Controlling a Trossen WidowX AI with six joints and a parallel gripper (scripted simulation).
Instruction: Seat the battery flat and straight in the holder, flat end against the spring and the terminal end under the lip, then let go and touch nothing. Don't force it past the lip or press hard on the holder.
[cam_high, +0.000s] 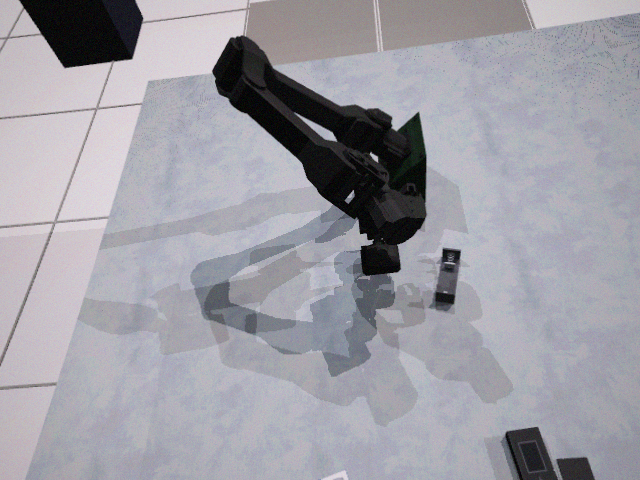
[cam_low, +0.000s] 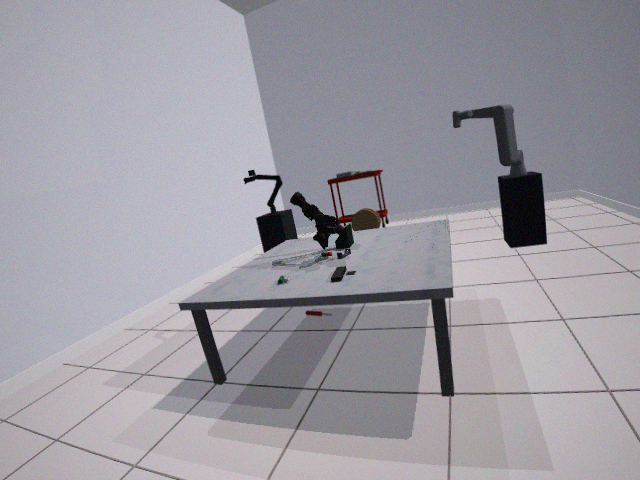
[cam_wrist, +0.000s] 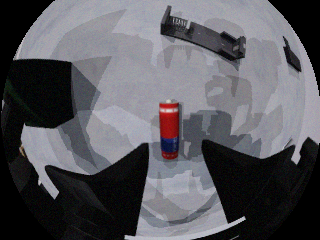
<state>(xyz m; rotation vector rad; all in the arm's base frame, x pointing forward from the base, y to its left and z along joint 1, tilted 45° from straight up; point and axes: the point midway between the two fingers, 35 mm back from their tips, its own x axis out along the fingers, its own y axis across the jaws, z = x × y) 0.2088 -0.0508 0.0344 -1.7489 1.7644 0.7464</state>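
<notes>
Now: gripper tip 40 mm above the battery. Round my gripper tip: red screwdriver: 400 mm ahead, 240 mm below, 50 mm to the left; white object: 410 mm ahead, 100 mm to the right, 40 mm below; black flat box: 400 mm ahead, 180 mm to the left, 30 mm below.
</notes>
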